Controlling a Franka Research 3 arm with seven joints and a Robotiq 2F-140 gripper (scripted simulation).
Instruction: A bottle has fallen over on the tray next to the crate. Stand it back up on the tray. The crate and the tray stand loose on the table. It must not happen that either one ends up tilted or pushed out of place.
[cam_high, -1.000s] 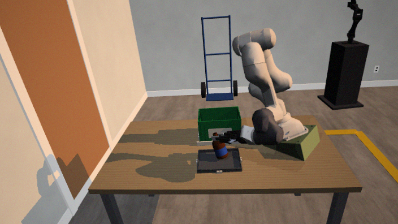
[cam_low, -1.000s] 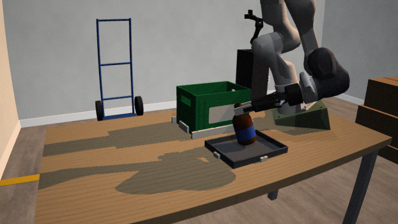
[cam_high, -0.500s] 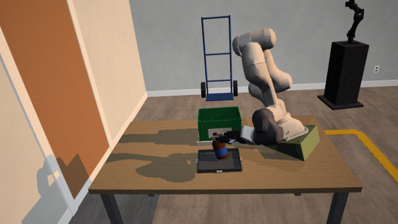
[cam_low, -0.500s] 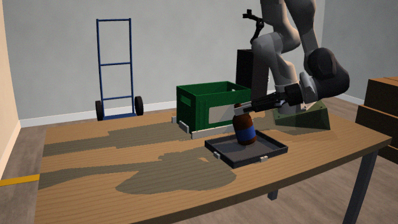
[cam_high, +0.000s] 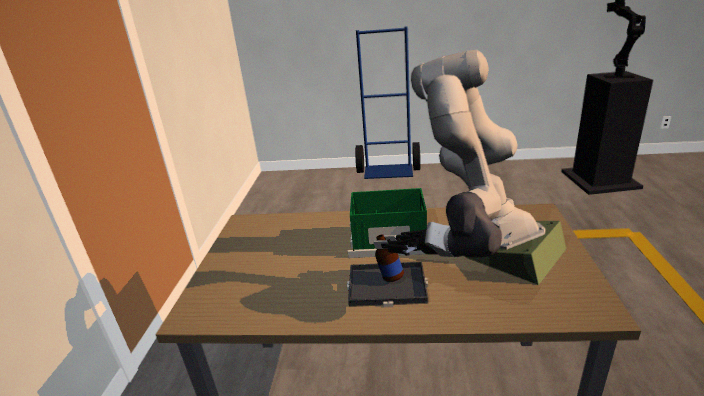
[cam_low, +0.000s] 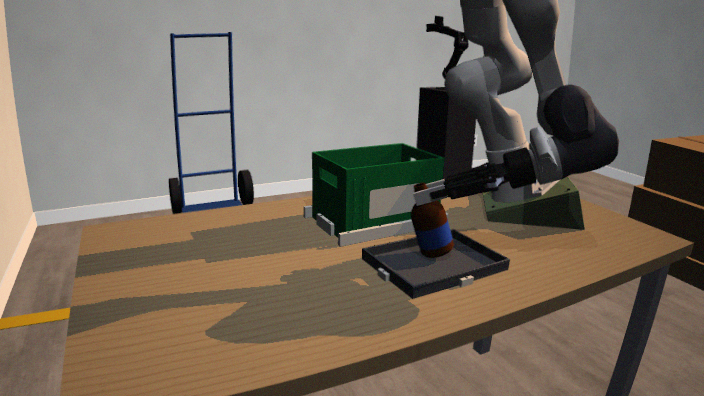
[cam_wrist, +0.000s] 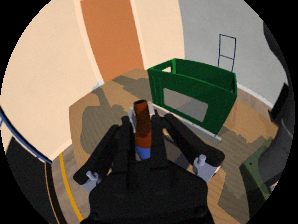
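The bottle is 6 cm below my hand. From my hand the other things lie so: green crate (23 cm to the right, 6 cm below, 4 cm behind); then tray (14 cm below, 4 cm to the left, 1 cm ahead).
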